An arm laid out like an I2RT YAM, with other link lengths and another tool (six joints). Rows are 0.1 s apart.
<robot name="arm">
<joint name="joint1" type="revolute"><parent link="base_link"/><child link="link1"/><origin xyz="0 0 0.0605" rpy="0 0 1.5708"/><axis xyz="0 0 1"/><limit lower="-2.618" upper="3.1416"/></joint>
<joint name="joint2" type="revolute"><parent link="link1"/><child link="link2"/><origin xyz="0.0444 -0.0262 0.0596" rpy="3.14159 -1.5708 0"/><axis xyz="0 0 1"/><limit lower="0" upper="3.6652"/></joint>
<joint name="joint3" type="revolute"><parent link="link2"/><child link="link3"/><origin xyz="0 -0.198 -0.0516" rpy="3.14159 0 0"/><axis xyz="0 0 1"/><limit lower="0" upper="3.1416"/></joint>
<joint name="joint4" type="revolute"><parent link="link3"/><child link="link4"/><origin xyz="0.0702 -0.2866 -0.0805" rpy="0 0 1.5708"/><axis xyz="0 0 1"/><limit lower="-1.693" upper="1.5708"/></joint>
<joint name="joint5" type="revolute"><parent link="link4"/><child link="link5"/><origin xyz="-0.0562 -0.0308 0.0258" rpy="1.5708 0 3.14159"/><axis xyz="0 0 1"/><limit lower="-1.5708" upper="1.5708"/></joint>
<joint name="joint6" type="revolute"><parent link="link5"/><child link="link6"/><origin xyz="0.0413 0 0.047" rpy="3.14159 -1.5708 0"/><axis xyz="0 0 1"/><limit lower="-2.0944" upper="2.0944"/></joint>
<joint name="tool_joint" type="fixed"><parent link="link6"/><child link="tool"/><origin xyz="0.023 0.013 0.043" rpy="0 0.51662 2.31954"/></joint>
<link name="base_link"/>
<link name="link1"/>
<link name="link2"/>
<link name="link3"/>
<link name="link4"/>
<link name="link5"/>
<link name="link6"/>
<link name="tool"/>
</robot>
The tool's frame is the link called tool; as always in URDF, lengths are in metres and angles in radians.
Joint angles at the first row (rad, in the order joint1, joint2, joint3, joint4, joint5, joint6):
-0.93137 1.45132 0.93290 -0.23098 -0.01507 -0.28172
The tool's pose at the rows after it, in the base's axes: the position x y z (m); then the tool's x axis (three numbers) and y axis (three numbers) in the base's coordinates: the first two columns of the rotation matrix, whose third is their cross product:
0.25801 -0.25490 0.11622 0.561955 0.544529 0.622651 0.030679 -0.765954 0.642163
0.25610 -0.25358 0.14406 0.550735 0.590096 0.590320 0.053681 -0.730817 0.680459
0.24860 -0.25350 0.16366 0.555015 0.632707 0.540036 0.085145 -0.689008 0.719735
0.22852 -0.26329 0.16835 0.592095 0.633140 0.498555 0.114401 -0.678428 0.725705
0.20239 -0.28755 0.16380 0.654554 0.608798 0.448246 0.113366 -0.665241 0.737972
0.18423 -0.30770 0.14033 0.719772 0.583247 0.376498 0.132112 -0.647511 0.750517
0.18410 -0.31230 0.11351 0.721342 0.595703 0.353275 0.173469 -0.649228 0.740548
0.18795 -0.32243 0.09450 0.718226 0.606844 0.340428 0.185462 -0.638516 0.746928
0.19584 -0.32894 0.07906 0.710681 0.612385 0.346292 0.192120 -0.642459 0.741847
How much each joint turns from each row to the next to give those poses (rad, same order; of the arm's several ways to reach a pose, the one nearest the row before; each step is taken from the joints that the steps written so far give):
0.00153 -0.00803 0.02249 -0.05152 0.00001 -0.01869
0.00265 -0.06255 0.03166 -0.05682 0.00723 -0.04159
-0.00838 -0.05718 0.01071 -0.03737 0.01718 -0.05950
-0.05760 -0.02406 0.00075 -0.04121 0.00229 -0.06905
-0.09155 0.02177 0.00307 0.01641 0.01564 -0.06600
-0.05342 0.05909 -0.03091 0.08962 0.05721 -0.05951
-0.00190 0.06375 -0.03203 0.07747 0.00420 -0.03852
-0.00076 0.08236 0.00721 0.08430 0.00039 -0.01602
0.01069 0.08204 0.02790 0.04689 -0.00381 0.00267

